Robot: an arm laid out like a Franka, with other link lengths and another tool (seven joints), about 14 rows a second.
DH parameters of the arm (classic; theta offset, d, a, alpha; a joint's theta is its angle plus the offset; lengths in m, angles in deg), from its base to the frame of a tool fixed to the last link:
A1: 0 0.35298 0 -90
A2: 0 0 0 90
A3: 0 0.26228 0.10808 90
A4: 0 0 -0.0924 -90
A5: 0 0.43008 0 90
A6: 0 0 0.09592 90
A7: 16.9 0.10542 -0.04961 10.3
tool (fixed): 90 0.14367 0 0
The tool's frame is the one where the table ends.
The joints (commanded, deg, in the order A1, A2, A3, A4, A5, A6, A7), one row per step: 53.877 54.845 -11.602 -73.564 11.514 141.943 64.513; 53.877 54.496 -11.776 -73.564 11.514 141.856 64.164; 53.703 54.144 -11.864 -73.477 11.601 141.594 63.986; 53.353 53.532 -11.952 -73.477 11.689 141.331 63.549; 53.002 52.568 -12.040 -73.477 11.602 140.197 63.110; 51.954 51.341 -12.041 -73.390 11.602 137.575 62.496; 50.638 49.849 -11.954 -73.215 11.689 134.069 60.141; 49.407 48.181 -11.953 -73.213 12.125 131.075 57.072; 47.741 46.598 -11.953 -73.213 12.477 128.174 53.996; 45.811 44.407 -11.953 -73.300 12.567 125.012 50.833
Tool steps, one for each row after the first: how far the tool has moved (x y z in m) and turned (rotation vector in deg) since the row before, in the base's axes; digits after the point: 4 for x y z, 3 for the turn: 0.0024 -0.0002 0.0050 0.072 -0.310 0.236; 0.0034 -0.0009 0.0054 0.154 -0.108 -0.092; 0.0056 -0.0022 0.0083 0.247 -0.245 -0.033; 0.0043 -0.0030 0.0108 -0.132 0.128 0.068; 0.0074 -0.0114 0.0111 -0.716 1.149 -0.435; 0.0056 -0.0147 0.0132 -1.149 1.491 1.047; 0.0053 -0.0138 0.0162 -0.631 1.168 1.614; 0.0088 -0.0191 0.0154 -0.582 1.139 1.285; 0.0109 -0.0223 0.0228 -0.418 0.899 1.280
